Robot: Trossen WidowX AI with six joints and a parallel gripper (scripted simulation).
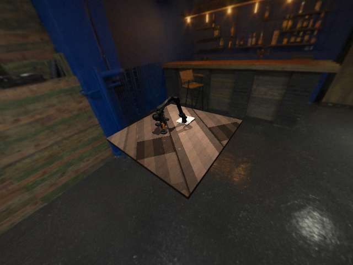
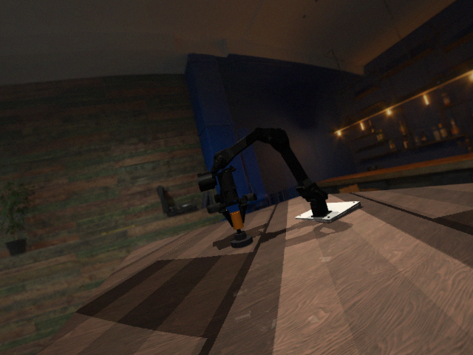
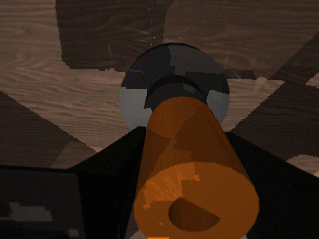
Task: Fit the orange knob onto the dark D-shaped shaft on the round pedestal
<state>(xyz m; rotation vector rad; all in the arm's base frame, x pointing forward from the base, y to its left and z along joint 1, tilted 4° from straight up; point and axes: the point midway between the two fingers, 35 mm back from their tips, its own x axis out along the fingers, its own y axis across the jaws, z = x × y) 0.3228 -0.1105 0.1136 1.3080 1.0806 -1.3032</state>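
My gripper tip is 2 cm below the orange knob. Round my gripper tip: dark round pedestal (4 cm below).
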